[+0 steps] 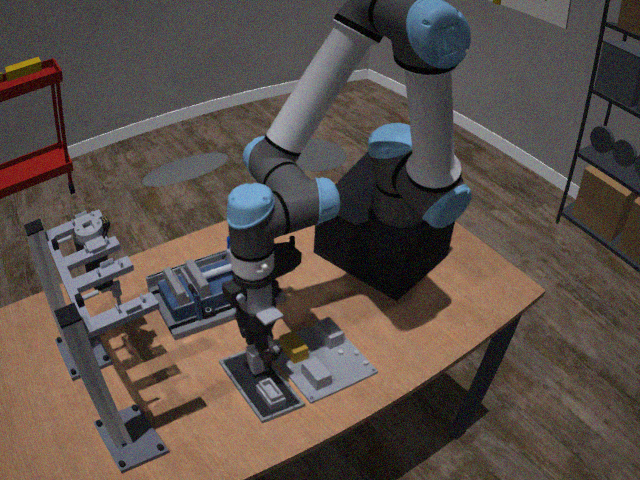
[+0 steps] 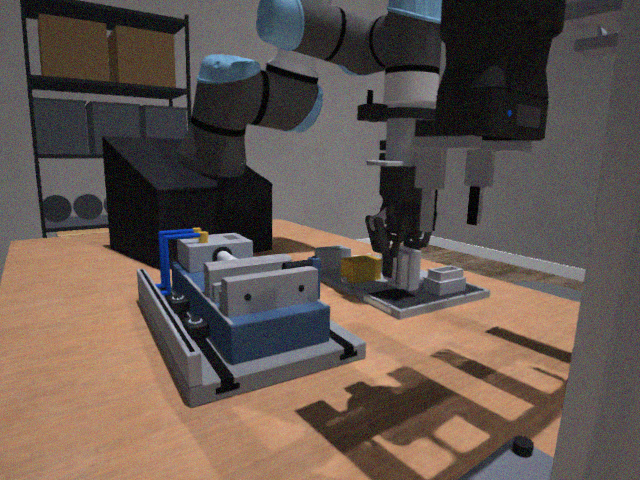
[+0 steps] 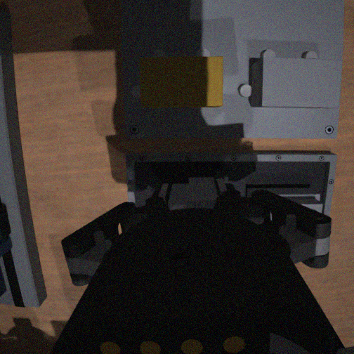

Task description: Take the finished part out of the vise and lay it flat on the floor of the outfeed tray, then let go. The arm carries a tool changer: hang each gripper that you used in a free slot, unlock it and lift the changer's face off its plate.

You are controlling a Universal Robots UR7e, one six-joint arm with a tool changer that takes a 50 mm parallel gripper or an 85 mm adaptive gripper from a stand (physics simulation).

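Pixels of known places: arm's base, link origin: (image 1: 402, 202) (image 2: 211, 163).
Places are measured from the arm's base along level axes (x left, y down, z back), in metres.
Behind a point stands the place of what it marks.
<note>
My gripper (image 1: 264, 355) (image 2: 405, 254) (image 3: 192, 194), the adaptive one, points down over the outfeed tray (image 1: 241, 390) {x 0.095, y 0.181, z -0.562 m} (image 2: 439, 305) {x 0.071, y 0.186, z -0.561 m} (image 3: 300, 157). It is shut on a grey part (image 1: 252, 360) {x 0.079, y 0.128, z -0.516 m} (image 2: 410, 271) {x 0.062, y 0.144, z -0.513 m} (image 3: 193, 187), which stands upright on edge at the tray's end nearer the vise. Its lower edge is at or very close to the tray floor; exact contact is hard to tell. A second, pale stepped part (image 1: 271, 392) {x 0.146, y 0.166, z -0.523 m} (image 2: 445, 283) {x 0.122, y 0.169, z -0.537 m} lies flat in the tray's other half, apart from the held one. The vise (image 1: 178, 308) {x -0.148, y 0.134, z -0.555 m} (image 2: 279, 333) {x -0.209, y 0.151, z -0.559 m} shows no part between its jaws.
A grey plate (image 1: 343, 379) {x 0.201, y 0.185, z -0.373 m} (image 3: 290, 122) beside the tray carries a yellow block (image 1: 294, 347) {x 0.087, y 0.150, z -0.410 m} (image 2: 360, 268) {x 0.057, y 0.161, z -0.416 m} (image 3: 215, 81) and grey blocks. The tool stand (image 1: 90, 361) {x 0.084, y -0.089, z -0.855 m} rises at the left. A black parallel gripper (image 2: 491, 103) hangs in it.
</note>
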